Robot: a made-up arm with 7 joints.
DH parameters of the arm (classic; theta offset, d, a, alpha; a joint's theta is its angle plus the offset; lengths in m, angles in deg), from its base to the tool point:
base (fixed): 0 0.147 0 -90
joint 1: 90 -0.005 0.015 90
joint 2: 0 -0.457 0.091 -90
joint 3: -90 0.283 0.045 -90
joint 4: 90 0.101 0.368 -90
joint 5: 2.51 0 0.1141 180
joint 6: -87.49 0.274 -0.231 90
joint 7: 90 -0.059 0.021 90
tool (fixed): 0 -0.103 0 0
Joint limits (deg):
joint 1: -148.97..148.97
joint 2: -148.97..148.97
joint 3: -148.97..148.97
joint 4: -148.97..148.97
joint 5: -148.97..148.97
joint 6: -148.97..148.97
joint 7: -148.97..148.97
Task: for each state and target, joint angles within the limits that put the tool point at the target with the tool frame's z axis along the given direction. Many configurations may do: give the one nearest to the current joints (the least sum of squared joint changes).
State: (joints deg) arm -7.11 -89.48 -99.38 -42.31 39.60 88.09 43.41
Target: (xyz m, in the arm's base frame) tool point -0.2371 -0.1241 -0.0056 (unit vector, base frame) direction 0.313 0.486 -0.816
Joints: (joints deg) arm 23.83 -130.45 -49.26 -35.22 23.21 108.40 63.71
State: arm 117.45 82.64 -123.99 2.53 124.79 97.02 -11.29
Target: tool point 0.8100 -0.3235 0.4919 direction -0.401 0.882 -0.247
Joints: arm 148.97 45.02 -139.94 -22.48 148.97 70.14 -27.53
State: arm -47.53 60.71 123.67 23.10 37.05 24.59 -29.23
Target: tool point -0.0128 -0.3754 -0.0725 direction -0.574 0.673 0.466
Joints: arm -44.06 64.33 125.97 71.37 77.18 -3.15 -54.31
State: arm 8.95 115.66 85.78 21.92 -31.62 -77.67 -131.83
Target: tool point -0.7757 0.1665 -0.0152 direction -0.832 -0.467 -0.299
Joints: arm 10.33 138.62 74.67 54.29 -41.20 -89.29 -148.28
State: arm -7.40 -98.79 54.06 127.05 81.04 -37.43 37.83
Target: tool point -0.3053 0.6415 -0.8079 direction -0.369 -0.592 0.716
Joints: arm -37.78 -67.10 44.06 145.97 58.80 -35.32 18.24
